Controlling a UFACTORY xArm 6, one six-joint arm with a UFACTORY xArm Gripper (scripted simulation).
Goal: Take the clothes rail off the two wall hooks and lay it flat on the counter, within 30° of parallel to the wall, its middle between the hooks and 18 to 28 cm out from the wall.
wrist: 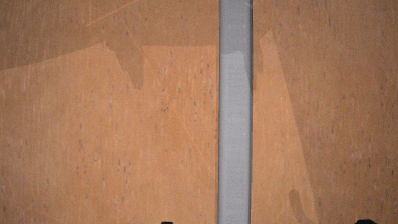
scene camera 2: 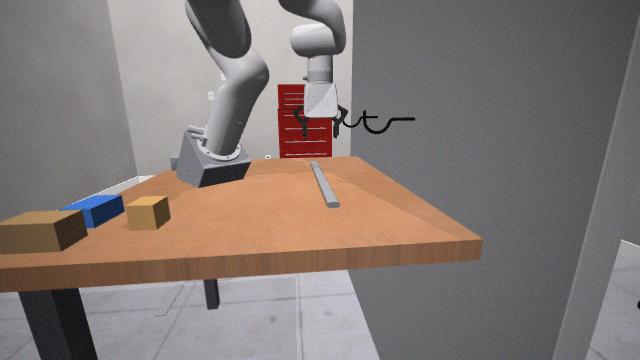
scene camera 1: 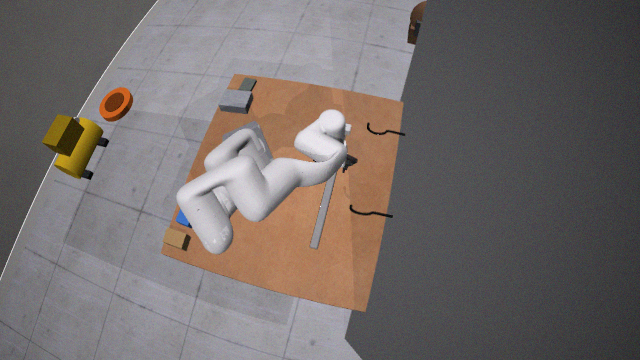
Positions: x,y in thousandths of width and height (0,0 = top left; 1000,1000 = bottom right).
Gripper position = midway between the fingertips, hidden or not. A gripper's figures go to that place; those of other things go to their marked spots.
Labels:
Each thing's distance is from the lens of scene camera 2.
my gripper (scene camera 2: 501,385): 84 cm
blue block (scene camera 2: 154,582): 69 cm

